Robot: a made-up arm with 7 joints.
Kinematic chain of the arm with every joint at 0, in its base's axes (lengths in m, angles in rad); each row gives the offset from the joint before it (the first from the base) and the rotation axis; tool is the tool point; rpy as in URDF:
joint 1: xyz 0 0 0.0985 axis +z
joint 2: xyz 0 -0.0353 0.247 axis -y
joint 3: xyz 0 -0.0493 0.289 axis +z
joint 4: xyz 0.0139 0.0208 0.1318 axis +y
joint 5: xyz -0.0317 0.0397 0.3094 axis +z
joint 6: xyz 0 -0.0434 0.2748 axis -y
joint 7: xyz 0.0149 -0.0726 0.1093 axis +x
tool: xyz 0 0 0 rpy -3.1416 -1.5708 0
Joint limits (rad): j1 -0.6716..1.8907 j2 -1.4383..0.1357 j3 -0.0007..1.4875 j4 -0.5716..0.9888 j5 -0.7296..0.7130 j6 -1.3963..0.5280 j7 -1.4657..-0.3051
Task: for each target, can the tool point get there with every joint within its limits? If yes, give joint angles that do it. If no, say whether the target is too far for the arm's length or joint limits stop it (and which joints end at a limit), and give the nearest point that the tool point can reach.
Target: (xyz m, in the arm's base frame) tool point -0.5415 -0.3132 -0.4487
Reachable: no: joint limits stop it (at a limit: joint 1, joint 2, joint 4, joint 5, joint 6) | nearest point -0.5040 0.5586 0.0054 | short by 0.984 m
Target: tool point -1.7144 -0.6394 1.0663
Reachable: no: too far | nearest point -0.5838 -0.2177 1.2055 | short by 1.215 m
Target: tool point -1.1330 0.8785 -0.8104
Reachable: no: too far | nearest point -0.5085 0.6861 -0.0691 | short by 0.988 m
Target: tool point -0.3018 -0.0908 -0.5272
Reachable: no: joint limits stop it (at a limit: joint 1, joint 2, joint 4, joint 5, joint 6) | nearest point -0.3699 0.6164 -0.0899 | short by 0.834 m
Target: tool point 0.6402 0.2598 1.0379
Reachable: yes | joints -0.1220 -0.4015 1.0192 0.7110 0.3507 -0.6131 -0.6785
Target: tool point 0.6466 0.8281 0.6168
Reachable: yes | joints 0.8844 -1.0960 0.6861 0.4360 -0.6043 -0.3973 -0.5694
